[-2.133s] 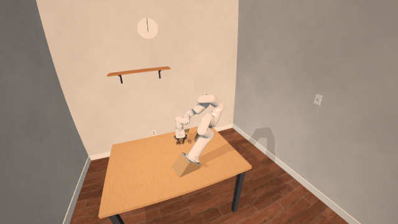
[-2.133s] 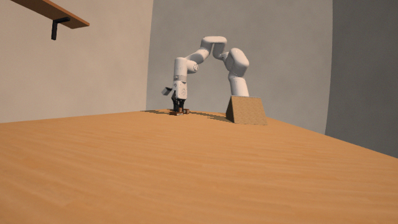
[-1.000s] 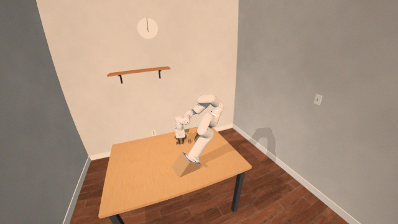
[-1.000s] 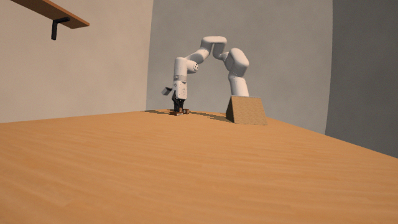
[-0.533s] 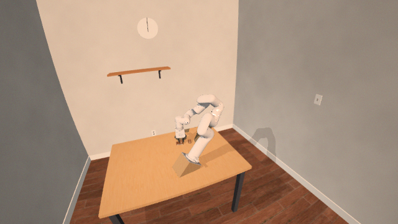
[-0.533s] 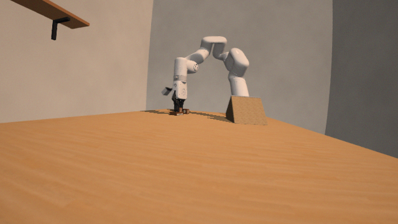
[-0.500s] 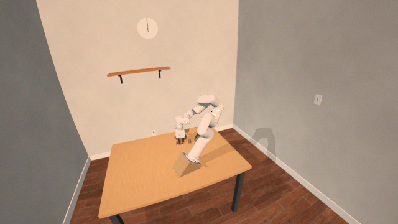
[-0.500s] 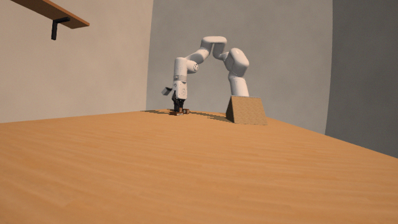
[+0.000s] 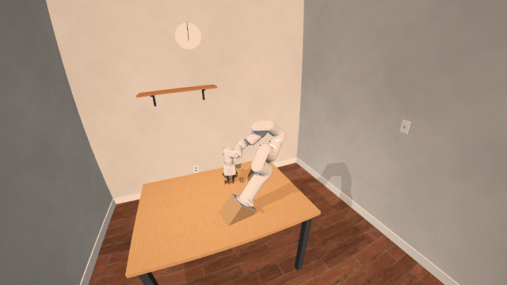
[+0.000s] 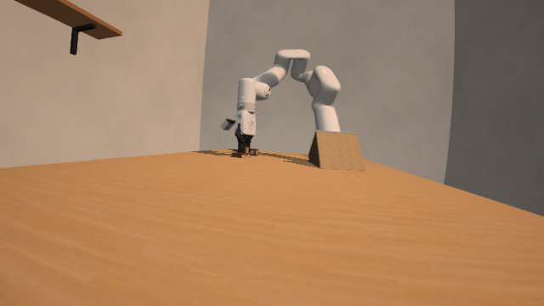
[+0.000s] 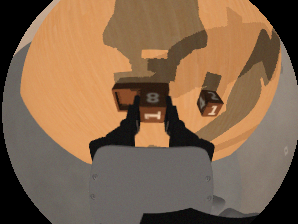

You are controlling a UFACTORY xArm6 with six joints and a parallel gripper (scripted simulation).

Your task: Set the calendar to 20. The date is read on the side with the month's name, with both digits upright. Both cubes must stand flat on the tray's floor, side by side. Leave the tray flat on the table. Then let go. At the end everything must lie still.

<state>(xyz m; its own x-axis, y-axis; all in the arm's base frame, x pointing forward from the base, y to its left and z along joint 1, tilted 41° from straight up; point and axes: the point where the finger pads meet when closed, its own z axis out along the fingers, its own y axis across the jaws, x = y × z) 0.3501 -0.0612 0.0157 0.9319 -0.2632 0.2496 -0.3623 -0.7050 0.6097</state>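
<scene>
Now: the brown tray 1 cm ahead of my hand, 2 cm to the left of it and 3 cm below it.
</scene>
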